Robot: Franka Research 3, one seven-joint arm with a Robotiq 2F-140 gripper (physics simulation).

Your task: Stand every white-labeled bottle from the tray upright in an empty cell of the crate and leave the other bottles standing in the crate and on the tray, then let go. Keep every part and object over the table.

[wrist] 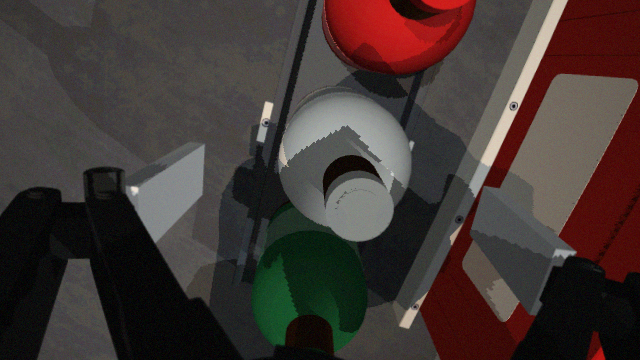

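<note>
A bottle with a white rounded top and a white cap (370,120) stands upright in the middle of the wrist view, on the grey tray (315,65). A green bottle (310,285) stands close below it in the view, its cap hidden at the lower edge. A red bottle (395,42) stands above it, cut off by the top edge. My gripper (341,190) is wide open and empty, one finger on each side of the white bottle and apart from it. The red crate (595,45) is at the right; its cells do not show.
A pale metal rail (513,106) with screws runs between the bottles and the crate. The right finger overlaps the rail and the crate's side panel in the view. The green and red bottles stand close to the white one. Grey mottled surface (165,75) shows at the left.
</note>
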